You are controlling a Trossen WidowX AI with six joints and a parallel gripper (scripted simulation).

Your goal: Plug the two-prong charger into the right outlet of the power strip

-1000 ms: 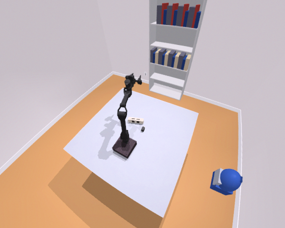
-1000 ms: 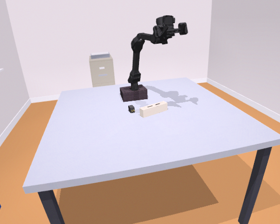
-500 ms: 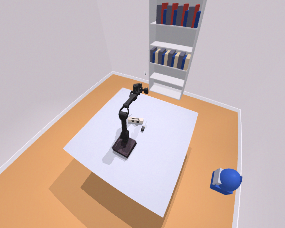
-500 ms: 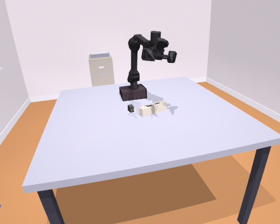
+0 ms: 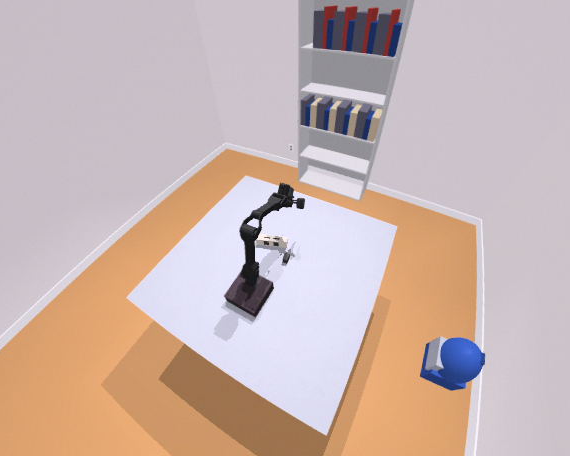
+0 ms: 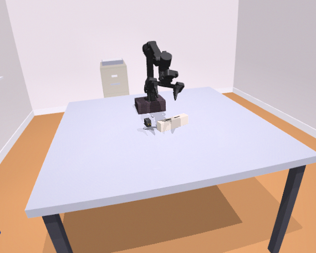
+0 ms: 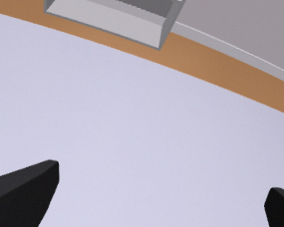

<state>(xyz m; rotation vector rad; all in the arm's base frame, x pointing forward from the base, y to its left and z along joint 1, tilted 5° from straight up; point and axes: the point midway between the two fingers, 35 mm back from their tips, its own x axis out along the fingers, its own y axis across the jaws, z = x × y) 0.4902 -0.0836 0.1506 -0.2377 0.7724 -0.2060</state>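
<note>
Right now my gripper tip is 25 cm past the black two-prong charger, 22 cm above it and 2 cm to the left of it.
</note>
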